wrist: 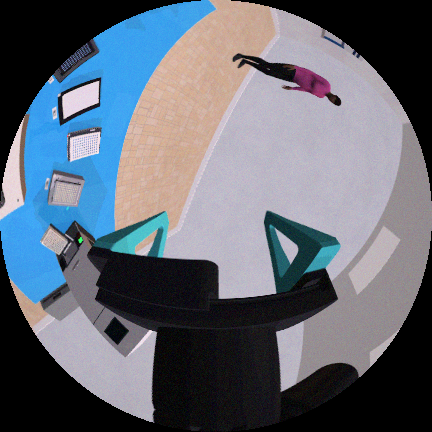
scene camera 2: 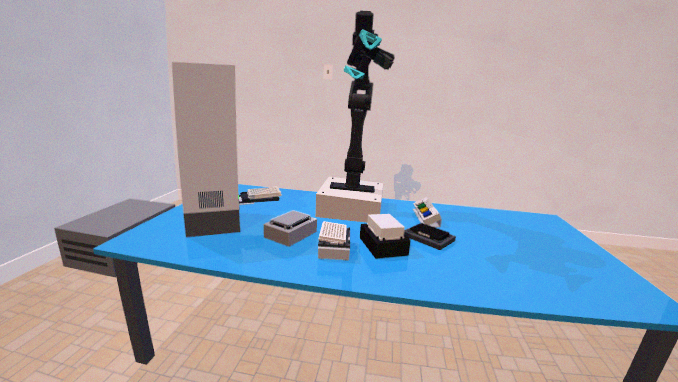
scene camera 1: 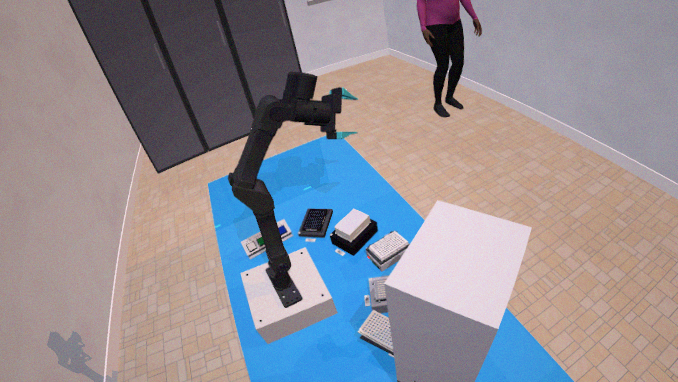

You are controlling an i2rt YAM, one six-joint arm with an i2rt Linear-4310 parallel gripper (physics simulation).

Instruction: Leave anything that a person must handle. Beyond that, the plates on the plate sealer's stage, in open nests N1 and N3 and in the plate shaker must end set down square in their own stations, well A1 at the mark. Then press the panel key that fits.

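My gripper [scene camera 1: 357, 115] [scene camera 2: 362, 56] [wrist: 215, 216] is open and empty, high above the table. A white plate [scene camera 1: 390, 246] [scene camera 2: 334, 232] [wrist: 85, 145] sits on a light station, looking tilted in scene camera 2. A plate [scene camera 1: 381, 290] [wrist: 66, 194] lies in a grey station. Another white plate [scene camera 1: 378, 330] [scene camera 2: 264, 192] [wrist: 55, 240] lies near the tower. A black plate [scene camera 1: 316, 221] [scene camera 2: 431, 231] [wrist: 77, 59] lies on a dark base. A white block [scene camera 1: 352, 224] [scene camera 2: 385, 226] [wrist: 81, 100] tops a black station. The key panel [scene camera 1: 266, 239] [scene camera 2: 426, 212] has coloured keys. Labels and A1 marks are unreadable.
A tall tower [scene camera 1: 457, 265] [scene camera 2: 206, 135] stands beside the stations and hides parts of them in scene camera 1. The arm's pale base block [scene camera 1: 295, 325] [scene camera 2: 348, 205] stands behind them. A person [scene camera 1: 446, 50] [wrist: 305, 80] stands on the floor beyond the blue table [scene camera 1: 320, 350] [scene camera 2: 500, 280].
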